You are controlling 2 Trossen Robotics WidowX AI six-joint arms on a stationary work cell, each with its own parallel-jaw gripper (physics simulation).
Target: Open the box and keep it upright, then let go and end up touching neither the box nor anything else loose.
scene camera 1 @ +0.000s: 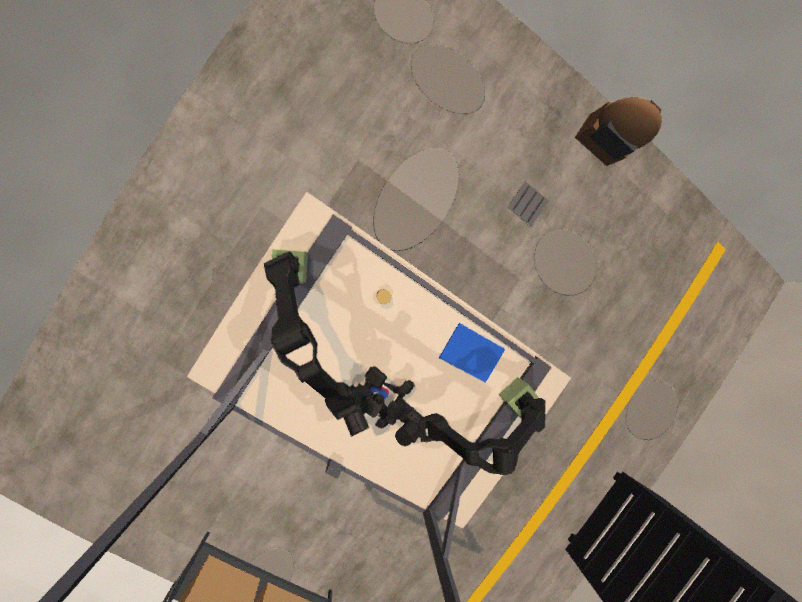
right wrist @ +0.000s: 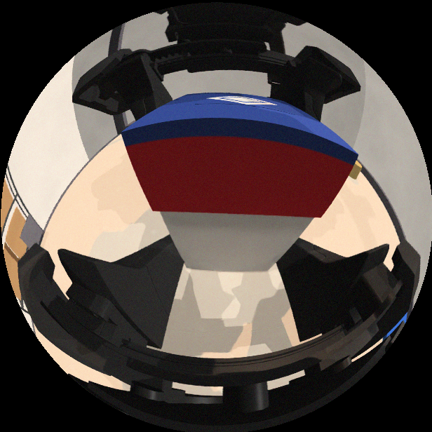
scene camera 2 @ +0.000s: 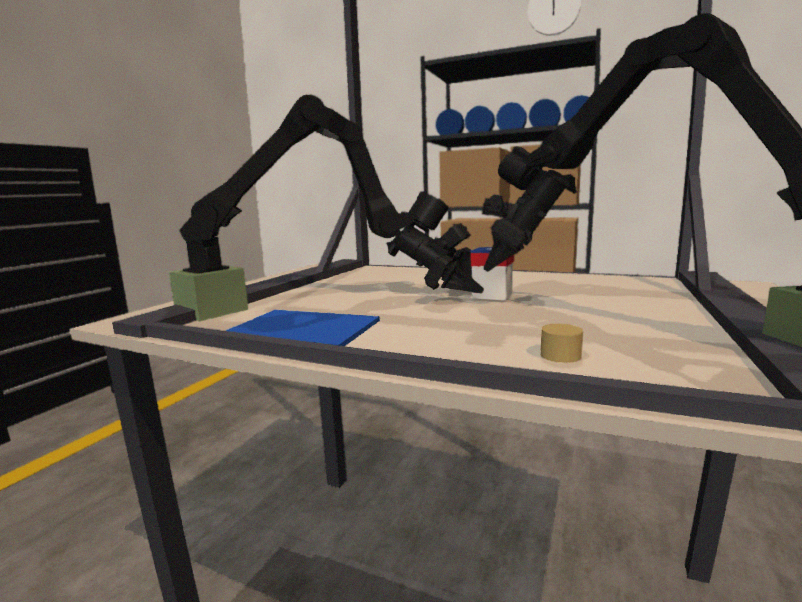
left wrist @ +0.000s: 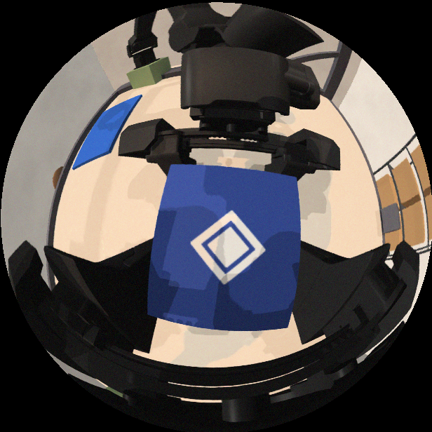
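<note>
The box stands upright on the table. Its pale body carries a lid with a red side band and a blue top marked with a white diamond. The lid sits on the body, with no gap showing in the right wrist view. My left gripper comes down from above and is shut on the lid, one finger on each side. My right gripper reaches in low and is shut on the body below the red band. The fingers hide parts of the box in both scene views.
A flat blue mat and a brass-coloured cylinder lie on the table apart from the box. A dark rail edges the table. Both wrists are close together over the box.
</note>
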